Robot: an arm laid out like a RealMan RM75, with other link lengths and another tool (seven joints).
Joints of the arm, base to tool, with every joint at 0 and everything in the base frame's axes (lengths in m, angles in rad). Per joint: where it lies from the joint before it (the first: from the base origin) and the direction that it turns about. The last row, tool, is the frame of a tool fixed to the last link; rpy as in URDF.
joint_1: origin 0 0 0.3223 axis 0 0 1
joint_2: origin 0 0 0 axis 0 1 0
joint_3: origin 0 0 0.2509 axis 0 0 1
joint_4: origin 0 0 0 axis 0 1 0
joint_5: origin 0 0 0.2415 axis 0 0 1
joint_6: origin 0 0 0 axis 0 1 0
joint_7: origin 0 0 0.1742 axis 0 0 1
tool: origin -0.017 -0.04 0.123 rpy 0 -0.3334 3.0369
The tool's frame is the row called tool.
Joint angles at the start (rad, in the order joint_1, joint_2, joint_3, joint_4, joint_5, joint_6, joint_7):
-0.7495 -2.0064 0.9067 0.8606 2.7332 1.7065 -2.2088
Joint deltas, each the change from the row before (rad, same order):
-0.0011 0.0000 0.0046 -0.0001 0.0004 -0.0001 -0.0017
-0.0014 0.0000 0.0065 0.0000 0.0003 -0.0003 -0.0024
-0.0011 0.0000 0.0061 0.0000 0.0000 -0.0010 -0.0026
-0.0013 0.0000 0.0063 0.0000 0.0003 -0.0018 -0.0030
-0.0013 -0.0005 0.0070 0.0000 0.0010 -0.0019 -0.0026
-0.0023 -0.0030 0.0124 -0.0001 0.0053 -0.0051 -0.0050
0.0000 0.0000 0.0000 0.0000 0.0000 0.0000 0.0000
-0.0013 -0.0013 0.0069 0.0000 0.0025 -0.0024 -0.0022
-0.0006 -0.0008 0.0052 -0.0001 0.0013 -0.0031 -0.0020
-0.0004 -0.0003 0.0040 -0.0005 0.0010 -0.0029 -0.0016
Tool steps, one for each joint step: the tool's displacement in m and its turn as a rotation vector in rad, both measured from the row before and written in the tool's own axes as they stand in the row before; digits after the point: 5 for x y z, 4 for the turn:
-0.00004 -0.00011 0.00007 -0.0011 0.0034 0.0025
-0.00011 -0.00013 0.00011 -0.0016 0.0045 0.0035
-0.00018 -0.00001 0.00016 -0.0019 0.0036 0.0029
-0.00035 0.00020 0.00016 -0.0028 0.0033 0.0030
-0.00018 0.00013 0.00032 -0.0028 0.0043 0.0040
0.00015 0.00031 0.00112 -0.0066 0.0092 0.0075
0.00000 0.00000 0.00000 0.0000 0.0000 0.0000
0.00000 0.00017 0.00049 -0.0033 0.0049 0.0047
-0.00015 0.00039 0.00044 -0.0032 0.0025 0.0030
-0.00007 0.00051 0.00030 -0.0029 0.0018 0.0021

